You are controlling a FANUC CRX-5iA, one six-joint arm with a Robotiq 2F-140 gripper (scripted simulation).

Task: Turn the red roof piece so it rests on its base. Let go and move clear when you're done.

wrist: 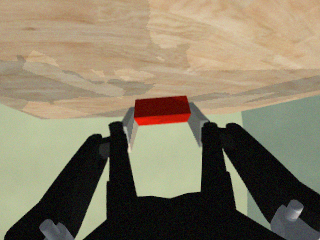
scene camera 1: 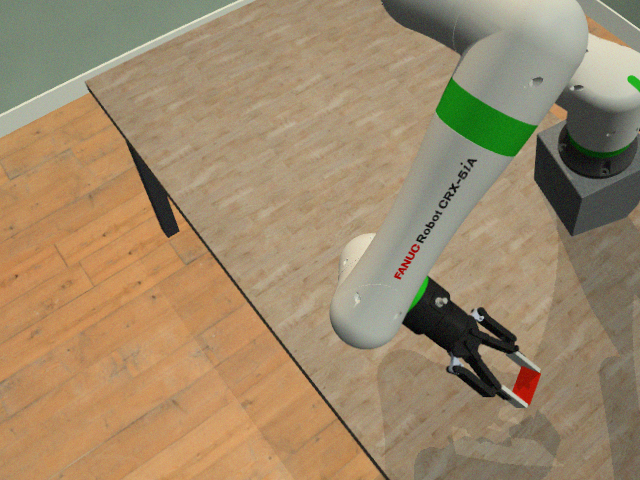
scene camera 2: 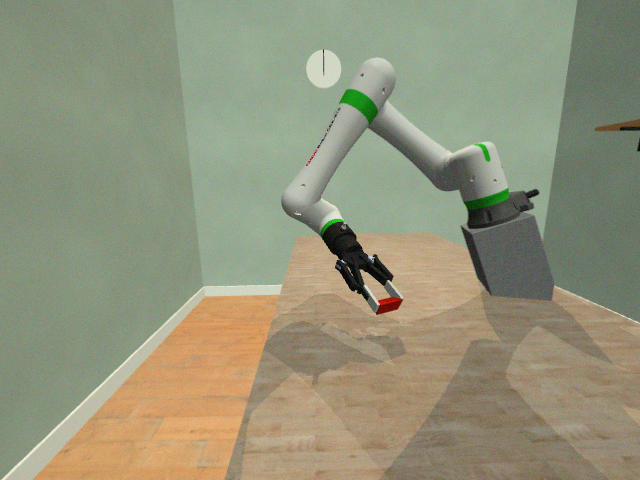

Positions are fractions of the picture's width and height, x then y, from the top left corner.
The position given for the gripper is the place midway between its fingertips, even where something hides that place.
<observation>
In view: the gripper (scene camera 1: 0.83, 0.81) and a red roof piece (wrist: 0.51, 0.46).
The gripper also shows in the wrist view (wrist: 0.51, 0.48) and in scene camera 2 (scene camera 2: 0.61, 0.64).
</observation>
